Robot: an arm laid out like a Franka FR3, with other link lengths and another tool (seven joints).
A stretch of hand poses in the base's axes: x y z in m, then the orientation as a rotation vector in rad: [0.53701, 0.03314, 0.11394, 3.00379, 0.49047, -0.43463]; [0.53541, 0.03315, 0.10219, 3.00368, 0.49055, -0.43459]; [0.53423, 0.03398, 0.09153, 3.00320, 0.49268, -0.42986]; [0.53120, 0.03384, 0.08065, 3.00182, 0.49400, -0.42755]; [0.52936, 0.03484, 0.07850, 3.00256, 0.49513, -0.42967]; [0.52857, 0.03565, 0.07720, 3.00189, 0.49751, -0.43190]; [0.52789, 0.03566, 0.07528, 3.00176, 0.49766, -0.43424]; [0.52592, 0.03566, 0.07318, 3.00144, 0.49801, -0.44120]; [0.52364, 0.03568, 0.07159, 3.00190, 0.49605, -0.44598]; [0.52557, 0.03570, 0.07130, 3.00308, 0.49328, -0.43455]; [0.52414, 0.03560, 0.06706, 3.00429, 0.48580, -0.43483]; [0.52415, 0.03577, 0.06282, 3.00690, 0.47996, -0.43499]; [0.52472, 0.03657, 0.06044, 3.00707, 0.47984, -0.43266]
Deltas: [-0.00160, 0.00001, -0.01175, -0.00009, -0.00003, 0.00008]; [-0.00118, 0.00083, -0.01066, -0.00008, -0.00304, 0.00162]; [-0.00303, -0.00014, -0.01088, -0.00106, -0.00154, 0.00123]; [-0.00184, 0.00100, -0.00215, 0.00104, 0.00149, 0.00043]; [-0.00079, 0.00081, -0.00130, 0.00001, 0.00154, 0.00153]; [-0.00068, 0.00001, -0.00192, -0.00002, 0.00154, 0.00003]; [-0.00197, 0.00000, -0.00210, 0.00000, 0.00457, 0.00000]; [-0.00228, 0.00002, -0.00159, 0.00011, 0.00308, -0.00151]; [0.00193, 0.00002, -0.00029, 0.00007, -0.00757, -0.00150]; [-0.00143, -0.00010, -0.00424, -0.00066, -0.00009, -0.00488]; [0.00001, 0.00017, -0.00424, 0.00109, -0.00001, -0.00421]; [0.00057, 0.00080, -0.00238, 0.00006, -0.00153, -0.00002]
